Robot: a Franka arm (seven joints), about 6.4 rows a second.
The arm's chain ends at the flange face. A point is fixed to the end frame.
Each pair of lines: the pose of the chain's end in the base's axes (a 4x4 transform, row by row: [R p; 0 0 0 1], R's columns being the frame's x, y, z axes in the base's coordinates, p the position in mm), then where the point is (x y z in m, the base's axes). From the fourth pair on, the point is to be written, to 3 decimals.
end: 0.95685 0.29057 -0.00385 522.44; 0.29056 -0.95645 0.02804 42.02; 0.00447 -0.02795 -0.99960 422.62; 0 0 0 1
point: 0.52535 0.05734 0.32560
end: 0.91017 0.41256 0.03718 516.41; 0.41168 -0.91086 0.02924 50.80; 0.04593 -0.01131 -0.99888 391.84; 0 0 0 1
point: 0.52164 0.06656 0.29499
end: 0.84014 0.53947 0.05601 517.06; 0.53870 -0.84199 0.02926 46.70; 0.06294 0.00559 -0.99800 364.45; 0 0 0 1
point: 0.52224 0.06256 0.26761
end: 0.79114 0.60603 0.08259 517.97; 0.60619 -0.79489 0.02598 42.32; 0.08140 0.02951 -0.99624 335.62; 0 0 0 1
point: 0.525 0.058 0.239
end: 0.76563 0.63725 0.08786 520.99; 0.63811 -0.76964 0.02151 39.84; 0.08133 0.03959 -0.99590 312.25; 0 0 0 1
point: 0.528 0.055 0.215
